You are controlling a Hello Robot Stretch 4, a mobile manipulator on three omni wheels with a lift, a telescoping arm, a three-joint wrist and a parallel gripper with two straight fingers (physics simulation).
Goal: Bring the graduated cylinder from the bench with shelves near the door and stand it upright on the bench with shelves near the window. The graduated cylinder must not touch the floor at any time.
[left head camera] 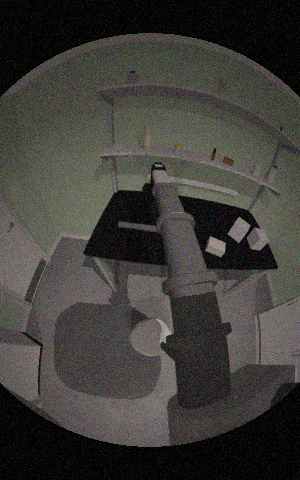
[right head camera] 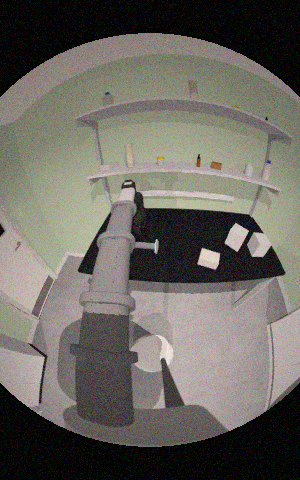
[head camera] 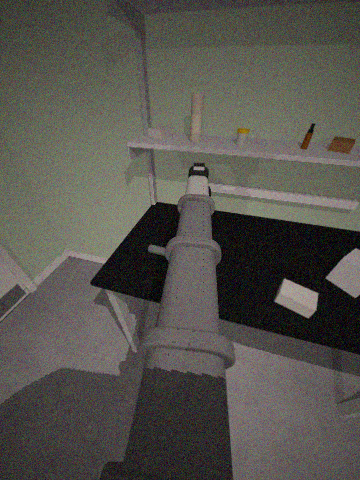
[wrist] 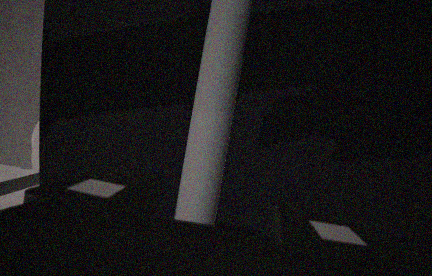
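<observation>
The graduated cylinder lies on its side on the black bench top, partly hidden by my arm. Its flared foot shows at the right end in the right head view. In the wrist view the cylinder's pale shaft runs from the top edge down between the two light fingertip patches. My gripper is open, with a fingertip on each side of the shaft and apart from it. In the right head view it hangs dark against the bench; the head view hides its fingers. The cylinder's foot is hidden in the wrist view.
White boxes lie on the bench's right part. A low shelf with bottles and jars runs behind the wrist, another above it. A door stands at the left.
</observation>
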